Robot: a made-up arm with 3 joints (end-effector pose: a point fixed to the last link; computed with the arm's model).
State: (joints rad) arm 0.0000 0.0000 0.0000
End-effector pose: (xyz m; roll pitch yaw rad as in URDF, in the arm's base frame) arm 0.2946 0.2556 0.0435 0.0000 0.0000 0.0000
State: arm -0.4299 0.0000 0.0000
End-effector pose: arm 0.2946 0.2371 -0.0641 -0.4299 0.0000 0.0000
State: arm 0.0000 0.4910 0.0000
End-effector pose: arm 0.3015 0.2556 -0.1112 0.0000 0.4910 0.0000
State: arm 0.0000 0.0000 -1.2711
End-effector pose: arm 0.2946 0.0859 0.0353 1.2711 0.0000 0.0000
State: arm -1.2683 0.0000 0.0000
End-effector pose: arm 0.2946 0.0870 -0.2085 -1.2683 0.0000 0.0000
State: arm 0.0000 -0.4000 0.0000
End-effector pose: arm 0.2350 0.2556 0.1552 0.0000 -0.4000 0.0000
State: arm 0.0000 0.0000 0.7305
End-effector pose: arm 0.2946 0.3148 -0.0398 -0.7305 0.0000 0.0000
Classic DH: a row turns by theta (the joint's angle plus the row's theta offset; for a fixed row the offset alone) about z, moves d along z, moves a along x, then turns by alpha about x. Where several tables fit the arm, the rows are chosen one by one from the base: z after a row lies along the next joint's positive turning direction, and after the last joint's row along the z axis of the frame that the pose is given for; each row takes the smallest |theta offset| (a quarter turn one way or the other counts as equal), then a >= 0, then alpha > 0; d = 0 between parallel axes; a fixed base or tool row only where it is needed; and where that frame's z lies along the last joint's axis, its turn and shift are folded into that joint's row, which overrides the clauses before.
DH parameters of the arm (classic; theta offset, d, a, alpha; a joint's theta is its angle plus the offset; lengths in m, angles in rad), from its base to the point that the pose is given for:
base (fixed): 1.5708 0.0321 0 1.5708
joint 1: -1.5708 -0.0107 0.0798 -1.5708
joint 2: 0 0.1763 0.0279 -1.5708
joint 3: -1.5708 -0.3053 0.0793 1.5708
tool (fixed): -1.5708 0.1191 0 0

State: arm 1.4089 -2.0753 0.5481
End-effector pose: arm -0.1867 -0.1202 0.3618 1.1015 -0.1416 -2.0809
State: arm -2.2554 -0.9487 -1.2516
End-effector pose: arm 0.0983 0.1129 -0.1738 -0.7632 0.5397 0.8240
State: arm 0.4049 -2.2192 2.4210
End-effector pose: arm -0.0598 0.0747 0.3536 0.1034 -0.8221 -2.6622
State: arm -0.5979 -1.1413 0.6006
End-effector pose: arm 0.0932 0.3727 0.0304 -1.6226 -0.8503 0.8878
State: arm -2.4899 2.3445 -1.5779
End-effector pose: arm -0.1879 -0.2473 0.2629 0.7487 -0.6050 -2.5860
